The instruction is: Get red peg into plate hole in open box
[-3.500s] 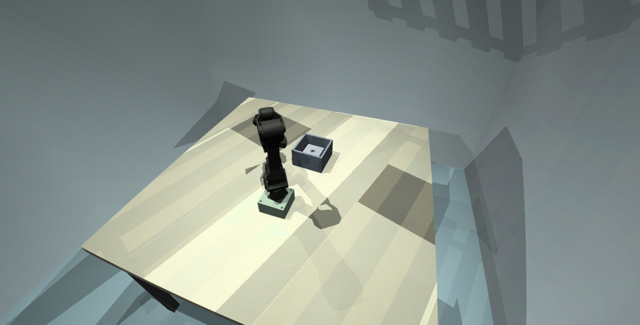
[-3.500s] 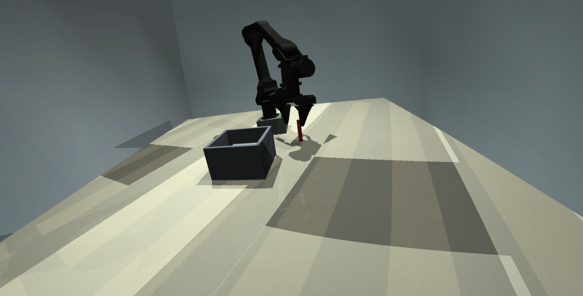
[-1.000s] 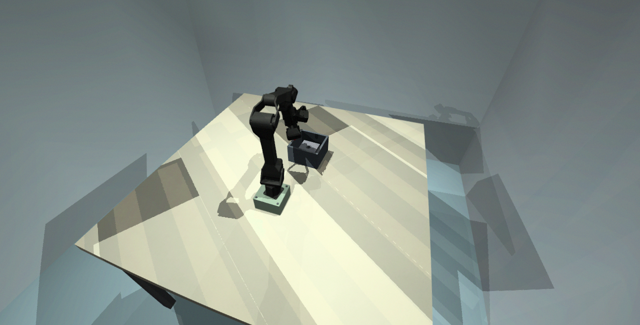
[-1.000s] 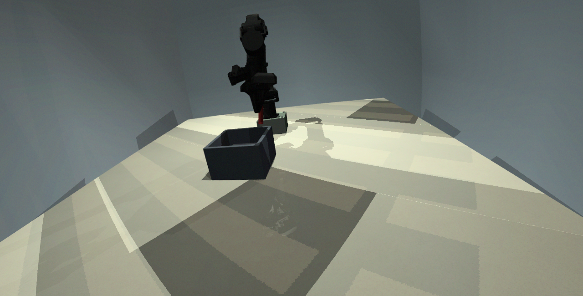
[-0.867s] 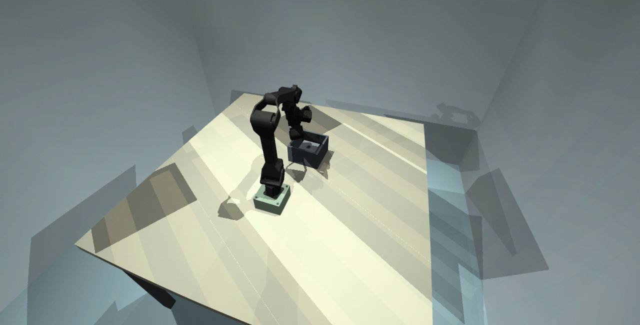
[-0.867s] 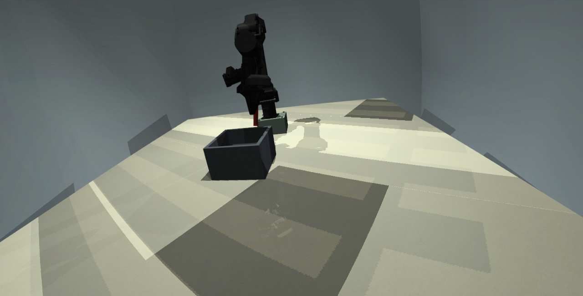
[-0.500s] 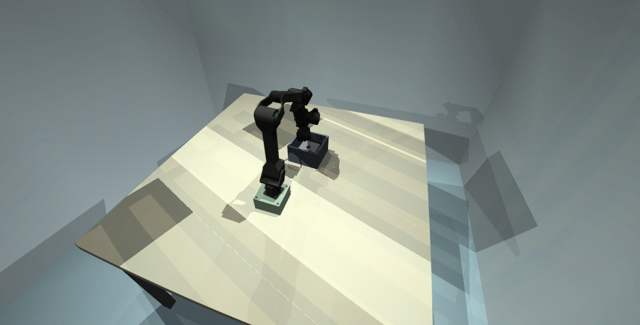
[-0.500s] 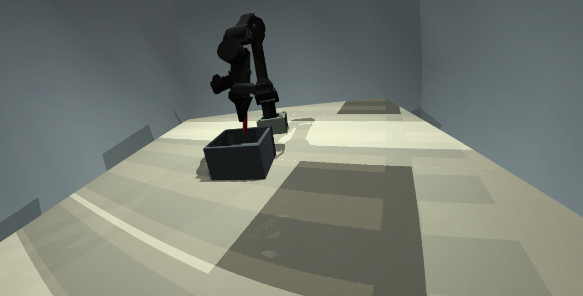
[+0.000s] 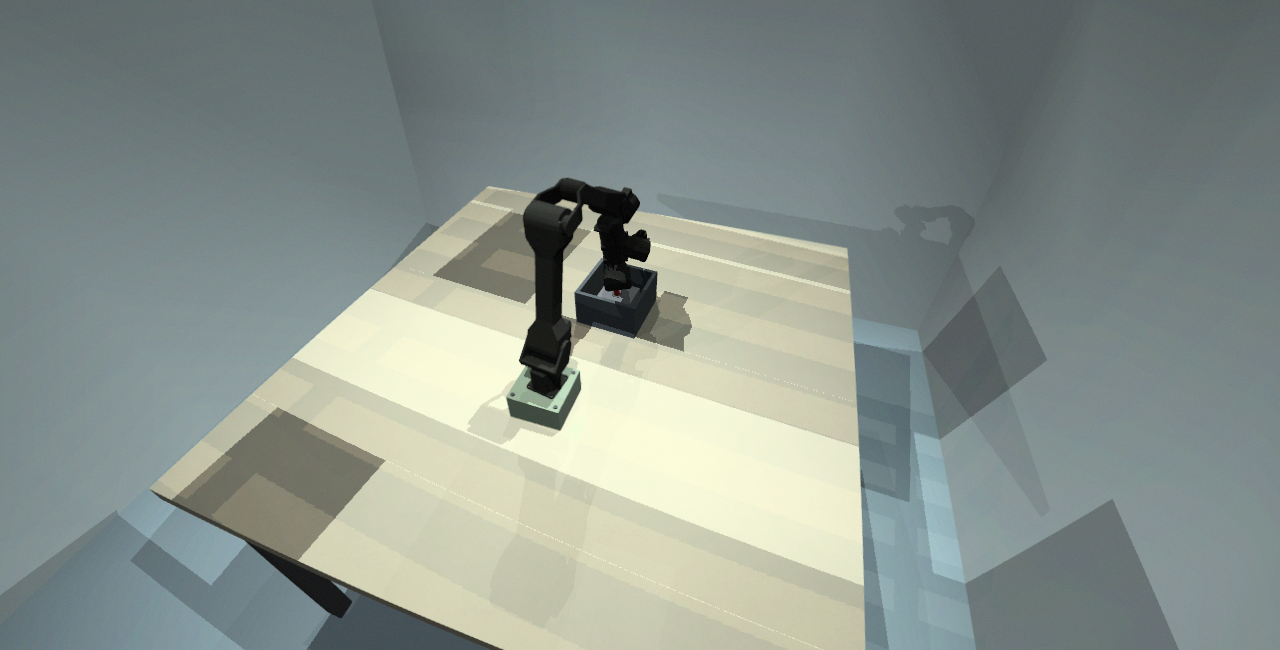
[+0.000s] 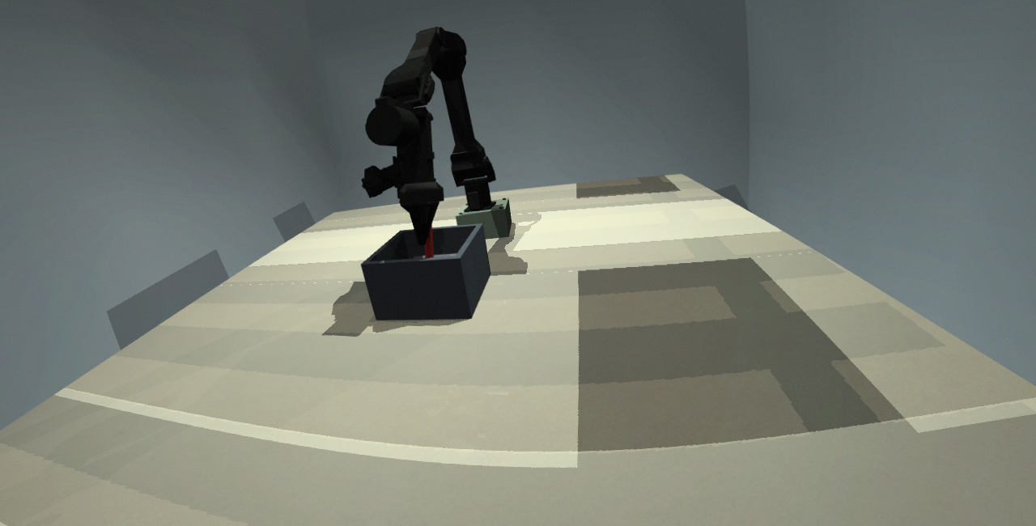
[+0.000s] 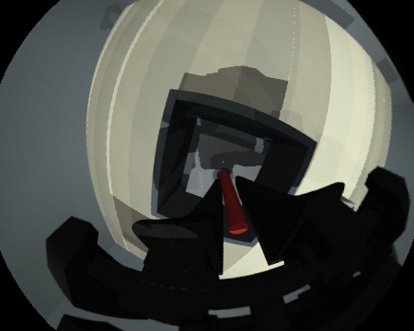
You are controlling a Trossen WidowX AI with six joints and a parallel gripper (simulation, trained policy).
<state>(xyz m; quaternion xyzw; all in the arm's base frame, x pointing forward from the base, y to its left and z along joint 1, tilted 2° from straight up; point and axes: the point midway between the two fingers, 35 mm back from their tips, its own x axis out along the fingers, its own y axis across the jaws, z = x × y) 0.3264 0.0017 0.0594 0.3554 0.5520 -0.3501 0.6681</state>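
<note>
Right now my gripper tip is 10 mm to the right of the red peg and 10 mm past it. From my gripper tip the other things lie so: pale plate (50 mm below, 10 mm to the left); then dark box (70 mm below, 10 mm to the left).
</note>
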